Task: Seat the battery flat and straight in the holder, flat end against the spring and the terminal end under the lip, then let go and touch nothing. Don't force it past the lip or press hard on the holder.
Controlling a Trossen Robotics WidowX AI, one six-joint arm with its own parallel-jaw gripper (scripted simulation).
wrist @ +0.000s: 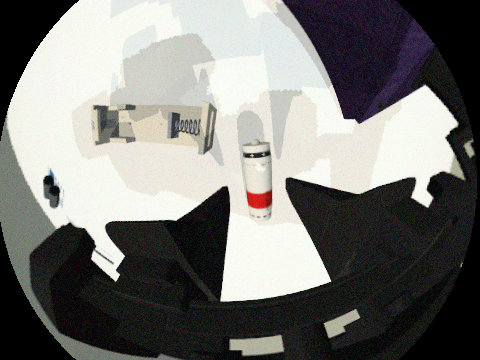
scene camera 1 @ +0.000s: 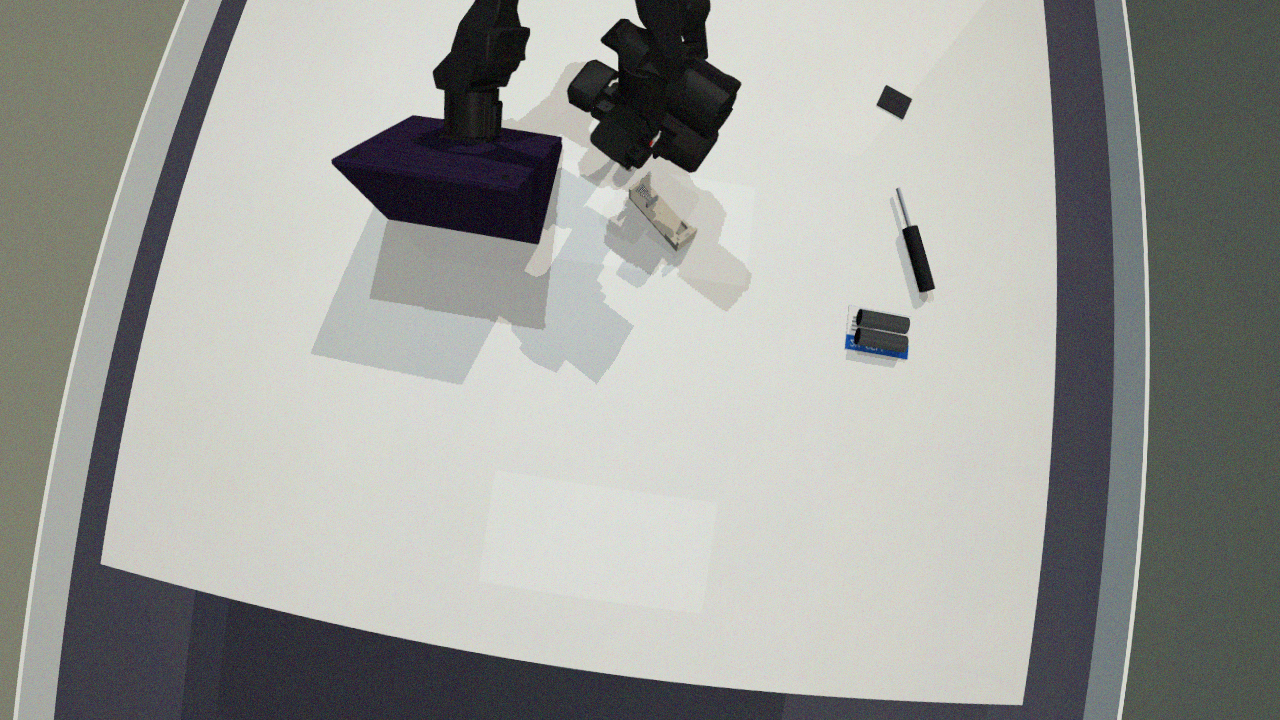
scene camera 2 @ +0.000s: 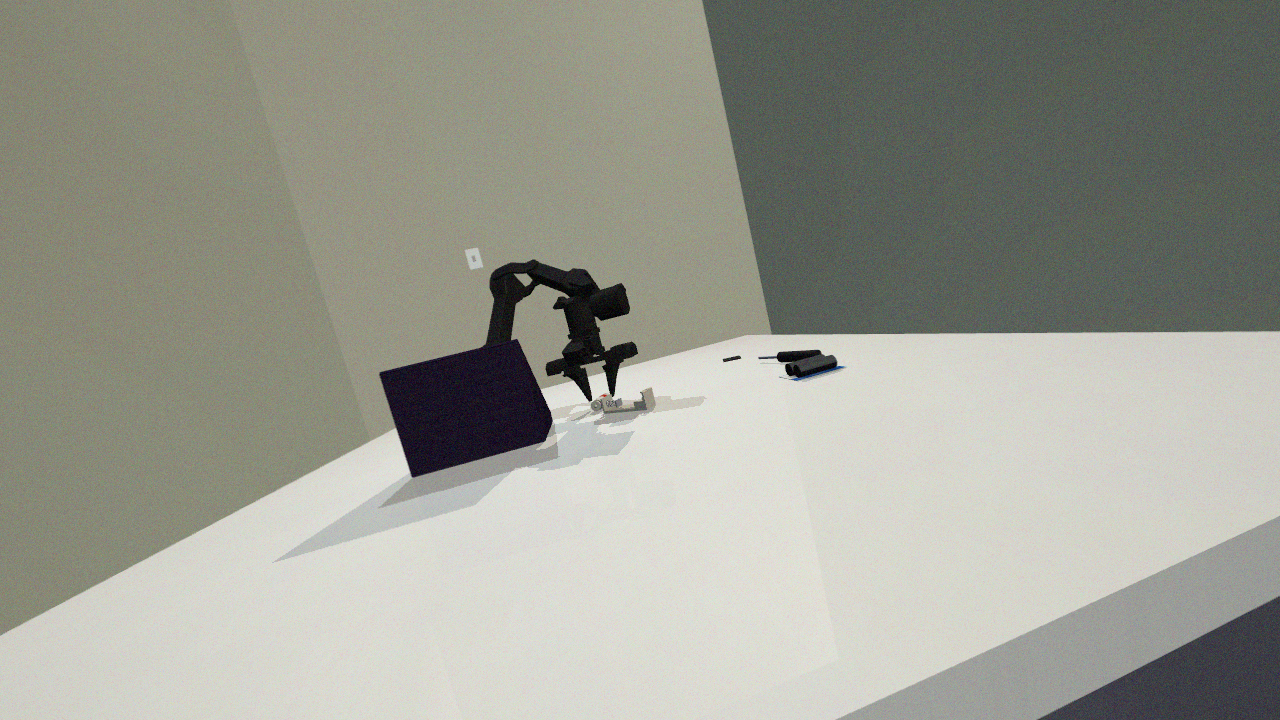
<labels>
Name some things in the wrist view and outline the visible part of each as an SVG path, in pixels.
My gripper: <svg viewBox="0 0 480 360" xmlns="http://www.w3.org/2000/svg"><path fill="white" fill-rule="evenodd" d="M477 187L449 172L431 175L427 192L431 193L432 201L425 208L411 197L416 187L413 176L383 187L377 185L360 195L287 177L285 191L331 279L329 283L288 295L221 301L231 215L228 185L181 219L113 220L105 224L109 239L124 255L116 268L120 275L116 281L92 261L95 239L87 229L61 225L29 253L31 289L57 332L121 355L157 359L160 353L179 360L399 360L431 325L459 276L471 240ZM284 352L243 356L243 349L231 349L231 339L281 336ZM359 312L360 319L345 324L345 332L328 337L324 323L353 309Z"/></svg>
A battery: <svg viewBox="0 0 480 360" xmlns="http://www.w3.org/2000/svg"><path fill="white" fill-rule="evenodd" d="M253 139L251 143L243 144L245 184L247 184L249 213L251 213L249 217L253 221L257 221L257 223L264 223L264 221L271 219L273 207L271 144Z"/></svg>
</labels>
